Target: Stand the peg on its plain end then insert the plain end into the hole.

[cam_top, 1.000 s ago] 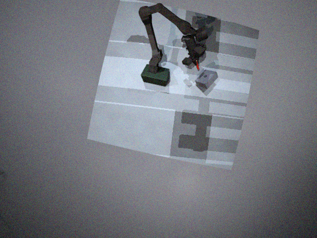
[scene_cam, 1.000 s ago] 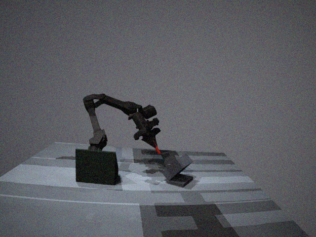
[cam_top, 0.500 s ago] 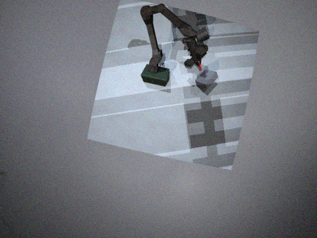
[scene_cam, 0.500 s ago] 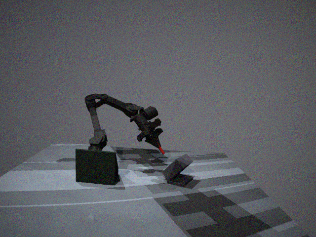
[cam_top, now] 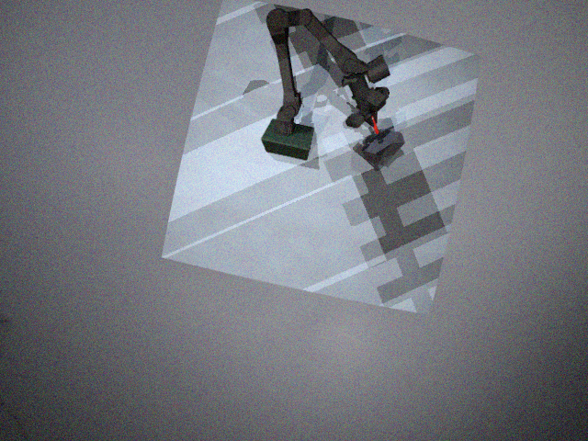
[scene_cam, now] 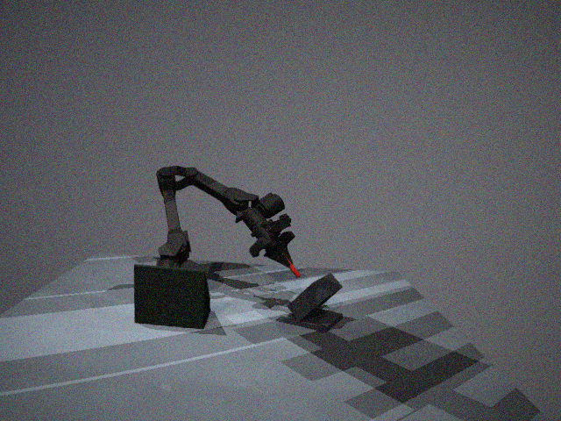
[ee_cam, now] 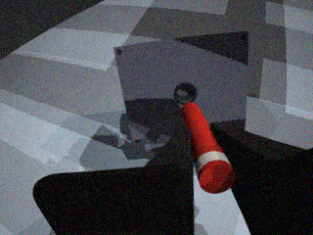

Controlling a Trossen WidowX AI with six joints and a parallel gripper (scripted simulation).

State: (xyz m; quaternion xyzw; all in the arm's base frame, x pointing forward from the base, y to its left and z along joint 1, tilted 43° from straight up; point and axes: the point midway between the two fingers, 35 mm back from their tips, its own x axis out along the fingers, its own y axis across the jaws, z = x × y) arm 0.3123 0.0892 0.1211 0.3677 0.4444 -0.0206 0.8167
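Now: gripper tip 80 mm short of the grey sloped panel, 80 mm above it and 30 mm to the left of it. Also, from my gripper tip: red peg 10 mm behind, 10 mm above; then dark base plate 140 mm below, 100 mm ahead, 40 mm to the right.
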